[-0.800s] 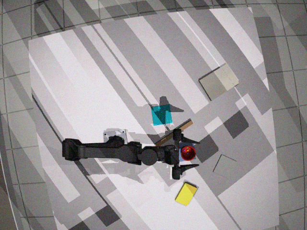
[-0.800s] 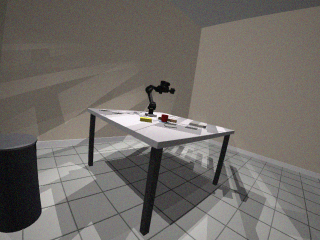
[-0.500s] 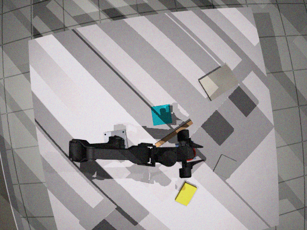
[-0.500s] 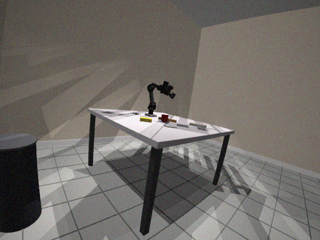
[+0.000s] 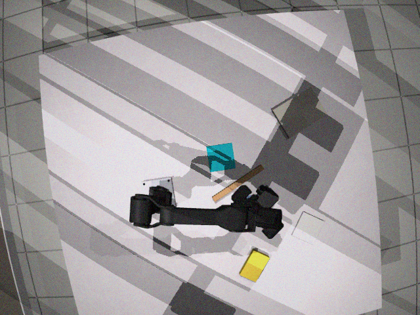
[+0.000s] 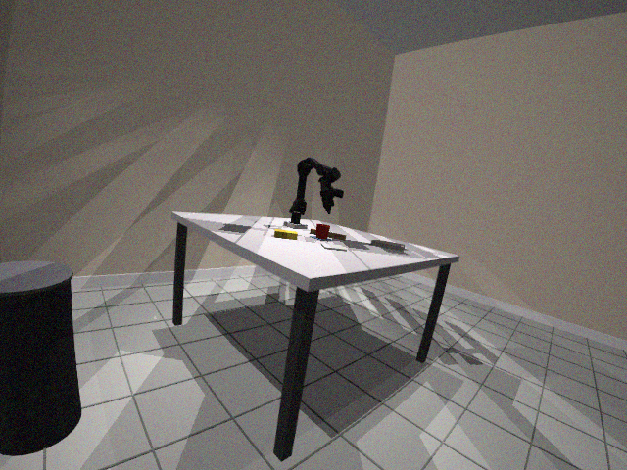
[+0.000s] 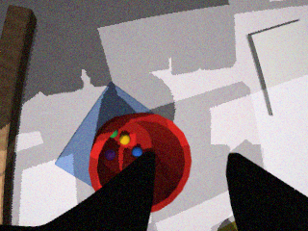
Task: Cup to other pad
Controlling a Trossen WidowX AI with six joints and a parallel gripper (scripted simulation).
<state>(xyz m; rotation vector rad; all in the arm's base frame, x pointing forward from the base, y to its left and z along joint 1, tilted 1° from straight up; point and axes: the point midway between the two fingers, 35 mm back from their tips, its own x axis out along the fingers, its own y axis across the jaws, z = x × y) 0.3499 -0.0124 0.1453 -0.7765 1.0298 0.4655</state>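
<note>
Right now my gripper tip is 100 mm above the red cup, 20 mm past it and 10 mm to the left of it. From my gripper tip the other things lie so: wooden slat: 140 mm below, 90 mm behind, 80 mm to the left; blue pad: 150 mm below, 20 mm behind, 10 mm to the right; blue marble: 130 mm below, 20 mm to the right, 10 mm behind.
</note>
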